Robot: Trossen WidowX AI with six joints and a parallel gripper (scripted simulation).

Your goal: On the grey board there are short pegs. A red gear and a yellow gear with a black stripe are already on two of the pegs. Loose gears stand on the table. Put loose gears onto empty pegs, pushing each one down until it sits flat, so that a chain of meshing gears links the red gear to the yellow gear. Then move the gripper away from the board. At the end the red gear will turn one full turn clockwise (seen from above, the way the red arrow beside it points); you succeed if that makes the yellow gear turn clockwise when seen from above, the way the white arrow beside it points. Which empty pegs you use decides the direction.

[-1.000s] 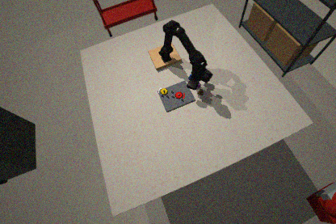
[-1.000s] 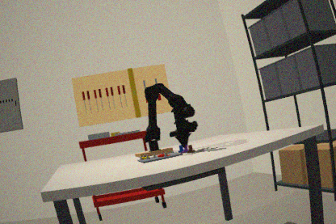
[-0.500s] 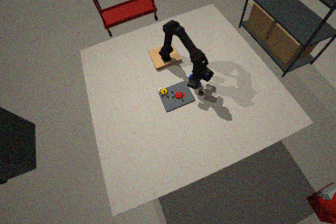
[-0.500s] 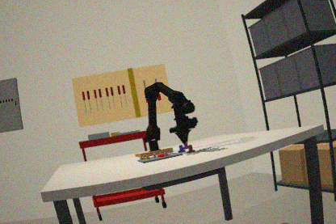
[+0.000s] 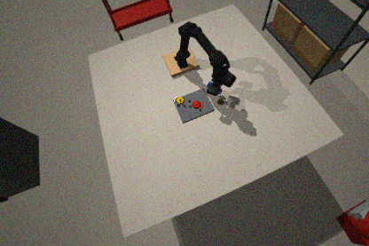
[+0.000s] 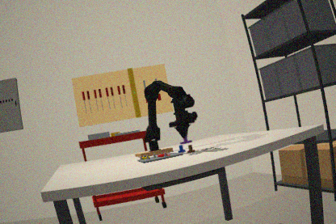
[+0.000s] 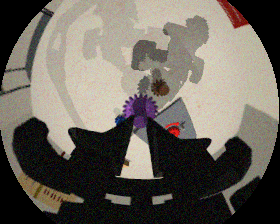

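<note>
My gripper tip is 220 mm to the left of the yellow gear, 70 mm past it and 60 mm above it. Round my gripper tip: purple gear 10 mm below; then blue gear 80 mm behind, 60 mm below; then brown gear 60 mm below, 60 mm ahead, 10 mm to the right.
</note>
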